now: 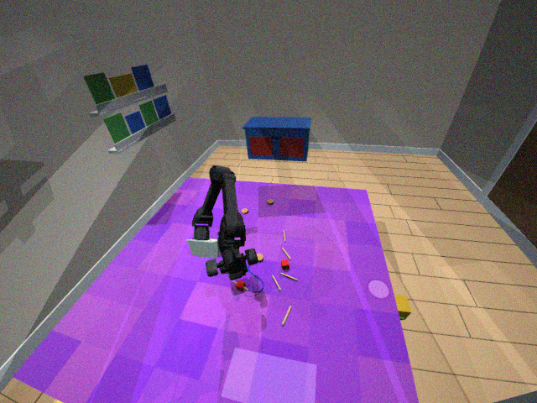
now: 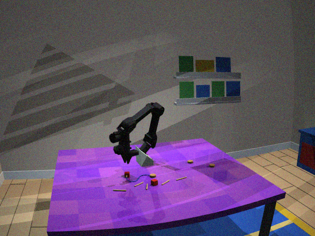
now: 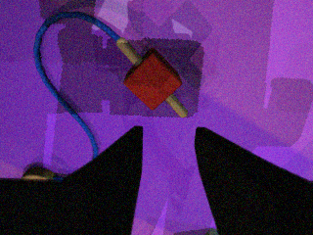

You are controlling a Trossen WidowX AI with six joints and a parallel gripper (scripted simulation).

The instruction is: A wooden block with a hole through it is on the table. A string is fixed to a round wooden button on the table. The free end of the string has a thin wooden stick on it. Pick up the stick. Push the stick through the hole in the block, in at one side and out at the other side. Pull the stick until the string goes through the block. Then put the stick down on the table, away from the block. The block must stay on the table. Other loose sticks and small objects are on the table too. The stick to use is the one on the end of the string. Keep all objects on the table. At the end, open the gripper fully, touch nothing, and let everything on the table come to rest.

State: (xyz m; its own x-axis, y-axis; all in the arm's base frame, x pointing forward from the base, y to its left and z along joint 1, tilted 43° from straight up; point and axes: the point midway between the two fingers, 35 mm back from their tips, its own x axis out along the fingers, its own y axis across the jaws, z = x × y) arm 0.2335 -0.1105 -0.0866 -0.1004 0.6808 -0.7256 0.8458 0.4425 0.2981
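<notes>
Right now my gripper tip is 7 cm above the red block and 1 cm short of it. The rest, counted from my gripper tip: thin wooden stick (7 cm below, 2 cm ahead, 1 cm to the right); round wooden button (16 cm to the left, 8 cm below, 4 cm ahead).
</notes>
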